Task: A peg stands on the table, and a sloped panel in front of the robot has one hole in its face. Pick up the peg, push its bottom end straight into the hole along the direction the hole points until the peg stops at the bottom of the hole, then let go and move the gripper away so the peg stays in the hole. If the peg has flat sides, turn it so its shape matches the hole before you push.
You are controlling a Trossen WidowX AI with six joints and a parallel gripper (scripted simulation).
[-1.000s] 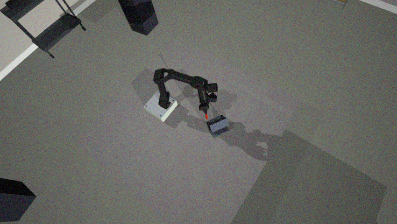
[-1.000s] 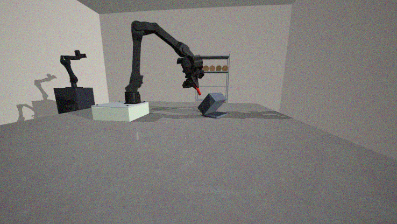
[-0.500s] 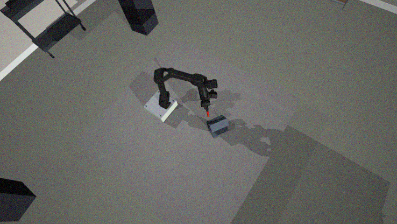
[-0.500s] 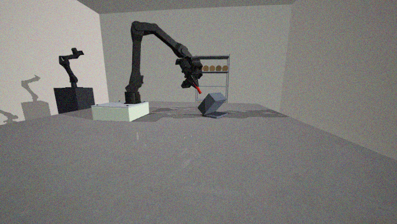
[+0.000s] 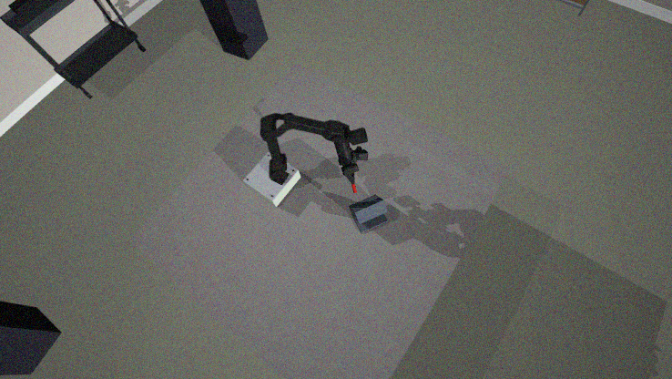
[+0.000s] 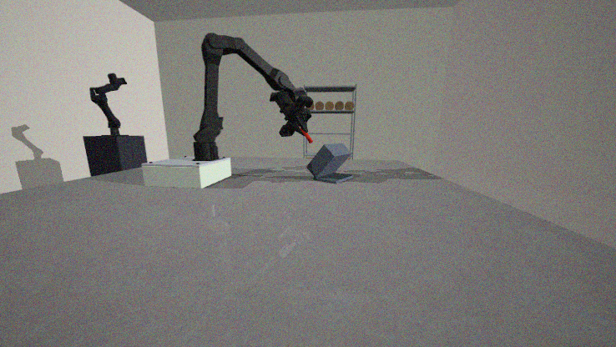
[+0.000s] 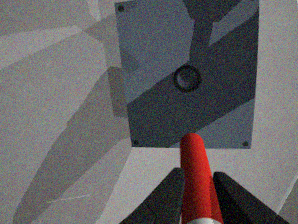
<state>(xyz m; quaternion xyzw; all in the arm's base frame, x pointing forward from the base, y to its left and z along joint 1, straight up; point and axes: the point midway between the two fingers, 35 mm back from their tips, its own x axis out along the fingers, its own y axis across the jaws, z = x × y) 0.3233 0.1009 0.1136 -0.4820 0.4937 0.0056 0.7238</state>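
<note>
My gripper tip is 90 mm short of the grey-blue sloped panel, 90 mm above it and 40 mm to the left of it. Also, from my gripper tip: round red peg 10 mm to the left, 10 mm behind, 10 mm above.
</note>
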